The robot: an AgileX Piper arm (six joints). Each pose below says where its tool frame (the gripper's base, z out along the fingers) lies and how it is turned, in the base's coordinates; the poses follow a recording.
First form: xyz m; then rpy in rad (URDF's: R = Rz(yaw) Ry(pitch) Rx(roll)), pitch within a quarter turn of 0, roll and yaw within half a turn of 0.
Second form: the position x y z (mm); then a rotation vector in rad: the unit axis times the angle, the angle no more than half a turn. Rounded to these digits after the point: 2 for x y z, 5 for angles.
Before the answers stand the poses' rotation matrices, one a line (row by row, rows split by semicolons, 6 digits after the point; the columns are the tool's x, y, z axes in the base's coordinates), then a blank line. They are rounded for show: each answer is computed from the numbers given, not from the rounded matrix.
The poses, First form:
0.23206, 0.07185, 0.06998, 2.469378, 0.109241, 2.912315
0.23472, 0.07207, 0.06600, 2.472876, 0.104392, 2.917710
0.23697, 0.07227, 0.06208, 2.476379, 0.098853, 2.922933
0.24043, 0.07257, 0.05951, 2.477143, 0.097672, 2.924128
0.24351, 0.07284, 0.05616, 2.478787, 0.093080, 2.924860
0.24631, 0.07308, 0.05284, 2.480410, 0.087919, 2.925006
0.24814, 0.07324, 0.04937, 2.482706, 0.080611, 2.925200
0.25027, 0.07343, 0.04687, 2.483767, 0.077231, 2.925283
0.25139, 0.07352, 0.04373, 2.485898, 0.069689, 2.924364
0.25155, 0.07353, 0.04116, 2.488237, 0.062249, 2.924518
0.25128, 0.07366, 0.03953, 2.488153, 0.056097, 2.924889
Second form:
-0.968026 0.111715 0.224601; 0.225919 0.777398 0.587037; -0.109024 0.619008 -0.777780
-0.969735 0.111207 0.217365; 0.220808 0.779379 0.586355; -0.104202 0.616604 -0.780347
-0.971423 0.111205 0.209690; 0.215862 0.781265 0.585687; -0.098692 0.614214 -0.782944
-0.971794 0.111139 0.208003; 0.214726 0.781688 0.585539; -0.097517 0.613687 -0.783504
-0.972378 0.113655 0.203873; 0.214109 0.782126 0.585180; -0.092946 0.612667 -0.784857
-0.972865 0.116954 0.199641; 0.214067 0.782413 0.584812; -0.087806 0.611679 -0.786218
-0.973507 0.121614 0.193635; 0.214011 0.782820 0.584289; -0.080524 0.610249 -0.788107
-0.973785 0.123767 0.190853; 0.213987 0.783007 0.584046; -0.077154 0.609575 -0.788965
-0.974128 0.129372 0.185303; 0.215001 0.783147 0.583486; -0.069633 0.608230 -0.790701
-0.974640 0.134091 0.179153; 0.214957 0.783558 0.582950; -0.062209 0.606677 -0.792511
-0.975075 0.137431 0.174186; 0.214673 0.782756 0.584131; -0.056068 0.606965 -0.792748

232.06, 71.85, 69.98, 0.26760, 2.79243, 0.95589
234.72, 72.07, 66.00, 0.26343, 2.80033, 0.95445
236.97, 72.27, 62.08, 0.25982, 2.80871, 0.95320
240.43, 72.57, 59.51, 0.25894, 2.81054, 0.95292
243.51, 72.84, 56.16, 0.26072, 2.81538, 0.95283
246.31, 73.08, 52.84, 0.26362, 2.82043, 0.95288
248.14, 73.24, 49.37, 0.26775, 2.82759, 0.95295
250.27, 73.43, 46.87, 0.26966, 2.83090, 0.95298
251.39, 73.52, 43.73, 0.27543, 2.83770, 0.95314
251.55, 73.53, 41.16, 0.27967, 2.84498, 0.95318
251.28, 73.66, 39.53, 0.28263, 2.84997, 0.95607

